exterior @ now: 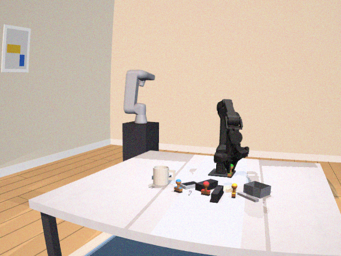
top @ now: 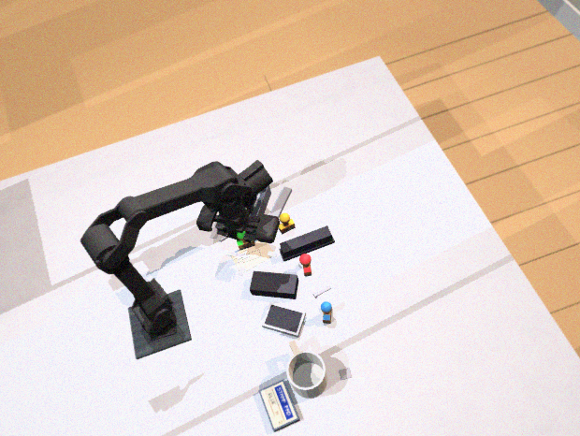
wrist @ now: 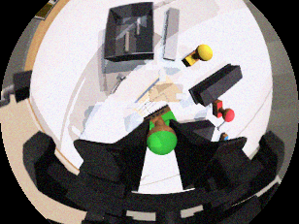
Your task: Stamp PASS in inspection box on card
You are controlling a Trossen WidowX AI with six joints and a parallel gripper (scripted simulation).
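Now: gripper tip 110 mm to the left of the black block, 70 mm above it and 40 mm short of it. From my gripper tip the other things lie so: yellow-knobbed stamp (110 mm ahead, 60 mm below, 50 mm to the left); green-knobbed stamp (right at my gripper tip); beige card (90 mm below).
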